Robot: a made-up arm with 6 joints.
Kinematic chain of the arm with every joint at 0, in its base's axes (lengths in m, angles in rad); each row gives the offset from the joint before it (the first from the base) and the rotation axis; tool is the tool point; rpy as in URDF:
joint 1: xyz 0 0.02 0.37 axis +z
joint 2: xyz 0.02 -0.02 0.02 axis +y
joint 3: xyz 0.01 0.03 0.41 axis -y
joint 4: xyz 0.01 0 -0.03 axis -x
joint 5: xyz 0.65 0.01 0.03 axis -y
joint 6: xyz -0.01 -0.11 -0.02 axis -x
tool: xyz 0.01 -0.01 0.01 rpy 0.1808 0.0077 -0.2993
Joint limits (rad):
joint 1: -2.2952..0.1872
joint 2: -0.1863..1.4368
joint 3: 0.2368..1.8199
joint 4: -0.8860..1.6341
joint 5: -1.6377..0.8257
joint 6: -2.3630..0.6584
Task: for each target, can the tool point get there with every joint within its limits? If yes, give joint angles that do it. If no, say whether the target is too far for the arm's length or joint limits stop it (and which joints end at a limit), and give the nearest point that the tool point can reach.
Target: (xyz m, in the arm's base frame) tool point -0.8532 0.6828 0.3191
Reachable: no: joint limits stop it (at a limit: joint 1, joint 2, joint 3, joint 5) | nearest point -0.4703 -0.3596 -0.1779 | short by 1.217 m
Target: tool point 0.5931 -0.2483 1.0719
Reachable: yes | joints -0.2763 0.0264 0.4687 -0.0498 0.2227 0.4020
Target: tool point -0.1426 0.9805 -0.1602
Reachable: no: joint limits stop it (at a limit: joint 1, joint 2, joint 3, joint 4, joint 5, joint 6) | nearest point 0.6960 0.2012 -0.1240 | short by 1.145 m
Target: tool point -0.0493 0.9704 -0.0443
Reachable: no: joint limits stop it (at a limit: joint 1, joint 2, joint 3, joint 4, joint 5, joint 6) | nearest point 0.6960 0.2012 -0.1240 | short by 1.074 m
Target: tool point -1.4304 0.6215 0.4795
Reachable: no: too far | nearest point -0.6294 -0.5293 0.5415 | short by 1.403 m
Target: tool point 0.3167 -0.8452 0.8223
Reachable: yes | joints -1.1260 0.6601 0.8239 0.3978 -0.3615 -2.0702
